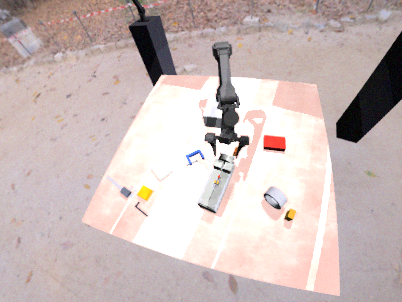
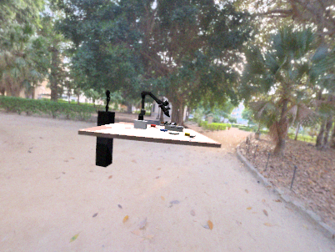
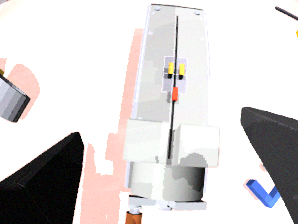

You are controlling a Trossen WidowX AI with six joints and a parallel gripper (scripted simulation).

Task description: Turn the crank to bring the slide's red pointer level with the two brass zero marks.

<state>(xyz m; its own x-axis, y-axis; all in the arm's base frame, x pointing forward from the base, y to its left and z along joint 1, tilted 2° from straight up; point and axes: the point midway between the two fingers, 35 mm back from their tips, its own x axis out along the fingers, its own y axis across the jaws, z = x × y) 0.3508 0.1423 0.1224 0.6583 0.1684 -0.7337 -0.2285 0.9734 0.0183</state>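
My gripper tip is now 90 mm past the crank handle, 20 mm to the right of it and 90 mm above it. Also, from my gripper tip: white tile (110 mm ahead, 350 mm to the right, 170 mm below); then red pointer (60 mm ahead, 10 mm to the right, 100 mm below); then red block (270 mm behind, 200 mm to the left, 170 mm below).
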